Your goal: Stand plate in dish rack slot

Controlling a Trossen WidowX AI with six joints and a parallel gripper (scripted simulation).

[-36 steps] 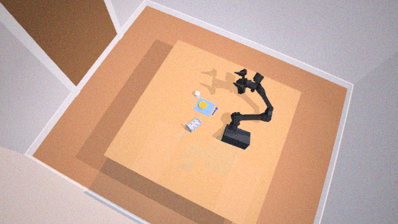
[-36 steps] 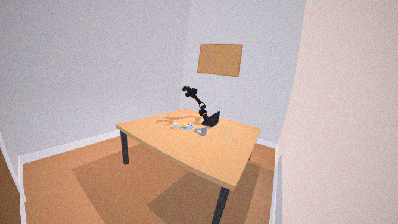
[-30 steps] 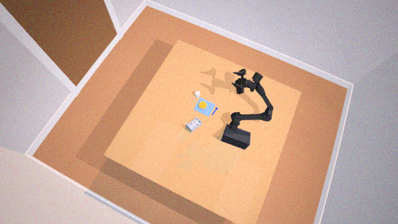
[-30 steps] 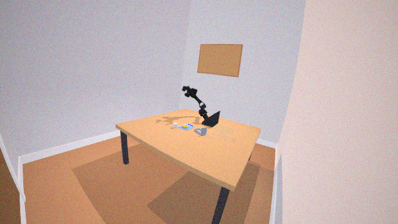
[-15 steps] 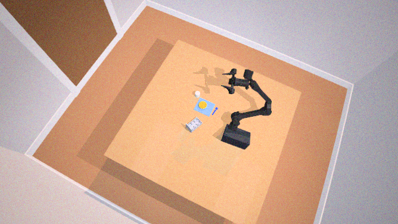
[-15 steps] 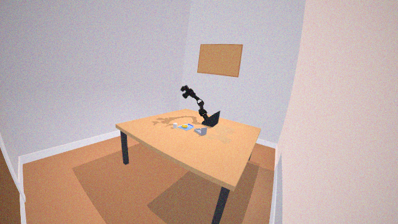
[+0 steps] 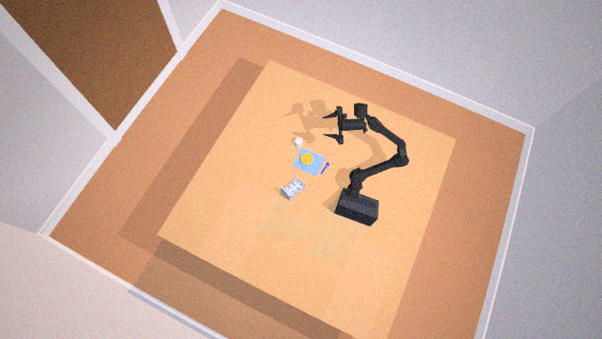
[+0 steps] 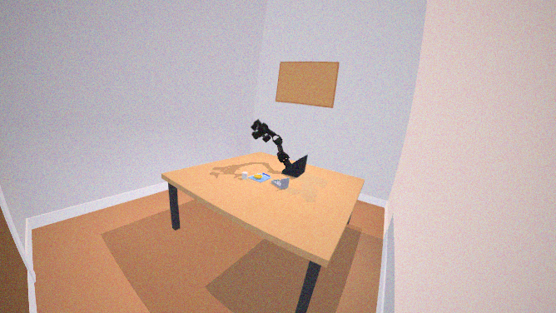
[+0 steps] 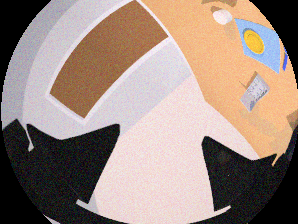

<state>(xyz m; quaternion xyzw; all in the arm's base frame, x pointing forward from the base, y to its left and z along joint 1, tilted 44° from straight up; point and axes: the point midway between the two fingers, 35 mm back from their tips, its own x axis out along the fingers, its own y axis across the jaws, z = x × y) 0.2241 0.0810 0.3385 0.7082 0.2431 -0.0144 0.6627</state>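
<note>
Now: the yellow plate 330 mm below my gripper tip, 60 mm to the left of it and 40 mm ahead of it. From my gripper tip the other things lie so: blue spoon 340 mm below, 80 mm behind, 50 mm to the left; then white cup 320 mm below, 120 mm ahead, 10 mm to the right; then light blue mat 340 mm below, 60 mm to the left, 20 mm ahead.
</note>
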